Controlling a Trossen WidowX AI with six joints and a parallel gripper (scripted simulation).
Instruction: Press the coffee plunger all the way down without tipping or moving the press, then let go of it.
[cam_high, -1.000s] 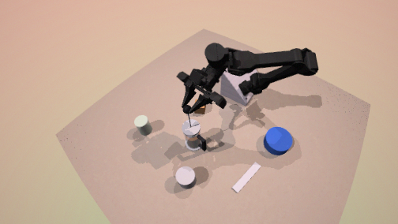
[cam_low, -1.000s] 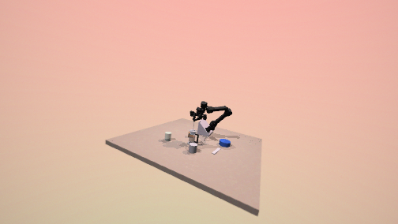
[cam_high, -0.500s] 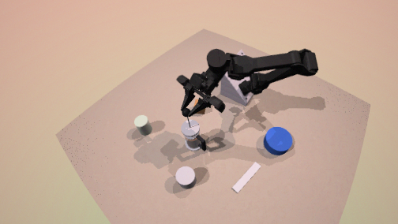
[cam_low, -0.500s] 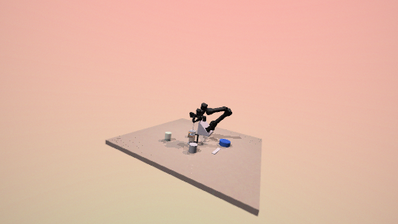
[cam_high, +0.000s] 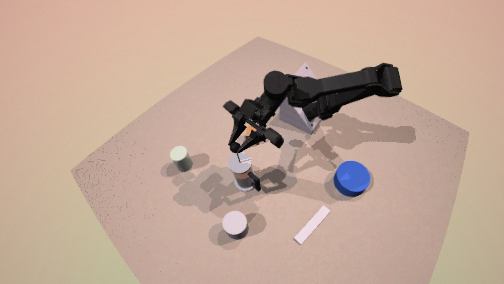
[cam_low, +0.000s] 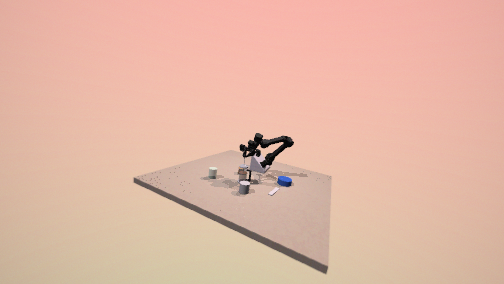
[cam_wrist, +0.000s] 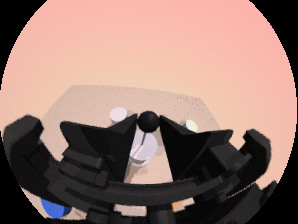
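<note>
The coffee press is 10 mm behind my gripper tip, 20 mm to the left of it and 110 mm below it. The rest, counted from my gripper tip: white flat strip: 60 mm behind, 270 mm to the left, 220 mm below; then pale green cylinder: 90 mm ahead, 220 mm to the right, 180 mm below.
</note>
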